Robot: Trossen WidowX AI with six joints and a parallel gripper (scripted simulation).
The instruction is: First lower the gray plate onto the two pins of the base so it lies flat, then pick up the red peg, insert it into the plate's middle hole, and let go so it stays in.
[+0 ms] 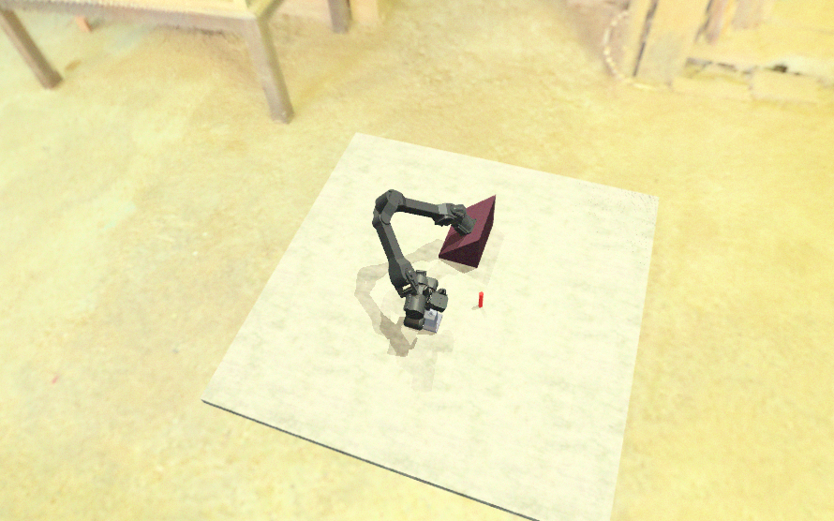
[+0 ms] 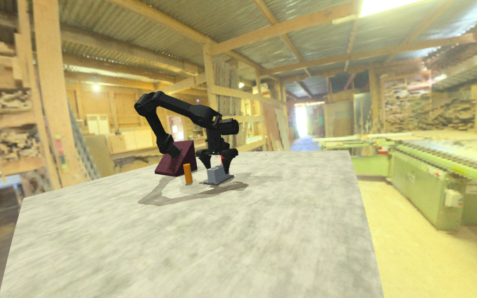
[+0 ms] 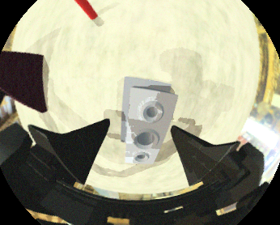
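My gripper tip is 10 mm below the gray plate. Also, from my gripper tip: red peg 170 mm to the left, 120 mm behind, 10 mm above; then orange cylinder 110 mm behind, 70 mm to the right, 10 mm above; then gray base 20 mm below.
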